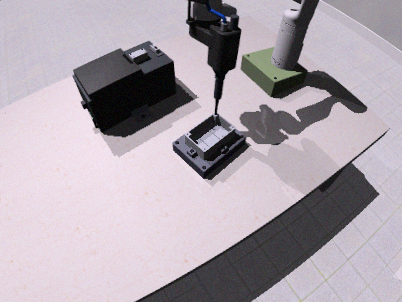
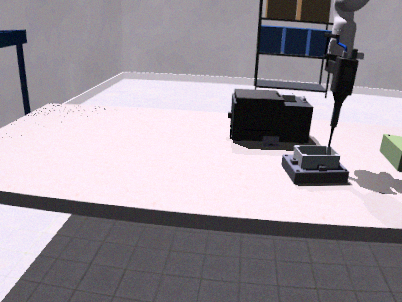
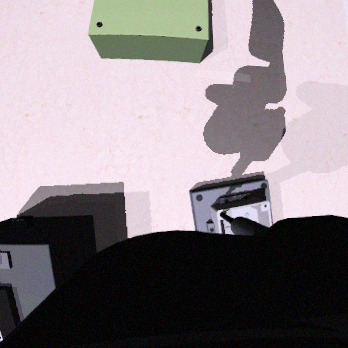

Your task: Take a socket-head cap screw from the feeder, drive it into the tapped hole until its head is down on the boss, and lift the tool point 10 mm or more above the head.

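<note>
What I see here is a dark grey fixture plate (image 2: 308, 175).
</note>
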